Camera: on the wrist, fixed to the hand. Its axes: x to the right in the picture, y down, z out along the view.
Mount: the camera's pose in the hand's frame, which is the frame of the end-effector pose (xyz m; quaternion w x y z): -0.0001 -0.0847 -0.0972 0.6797 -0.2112 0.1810 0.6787
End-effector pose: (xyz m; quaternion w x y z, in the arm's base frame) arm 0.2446 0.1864 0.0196 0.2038 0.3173 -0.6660 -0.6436
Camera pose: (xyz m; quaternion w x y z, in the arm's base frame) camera 0.3243 0.1182 -0.0554 0.7629 -0.1629 -0.4952 -0.3824
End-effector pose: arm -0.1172 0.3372 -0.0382 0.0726 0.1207 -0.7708 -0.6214
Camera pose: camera -0.0835 0.2290 -0.0997 0.6361 -0.3439 -0.4614 -0.5140
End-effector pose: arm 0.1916 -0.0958 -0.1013 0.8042 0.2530 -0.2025 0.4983
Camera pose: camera 0.2753 -0.0685 -0.1955 0.2985 -0.2255 -0.2690 0.8875
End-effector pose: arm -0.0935 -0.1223 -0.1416 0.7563 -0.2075 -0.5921 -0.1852
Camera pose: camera -0.0585 -0.2457 -0.1544 0.7031 -0.6691 -0.0856 0.2248
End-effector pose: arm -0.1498 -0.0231 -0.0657 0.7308 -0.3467 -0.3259 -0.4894
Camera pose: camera -0.2162 -0.1271 -0.1031 0.8147 -0.5226 0.2494 0.0318
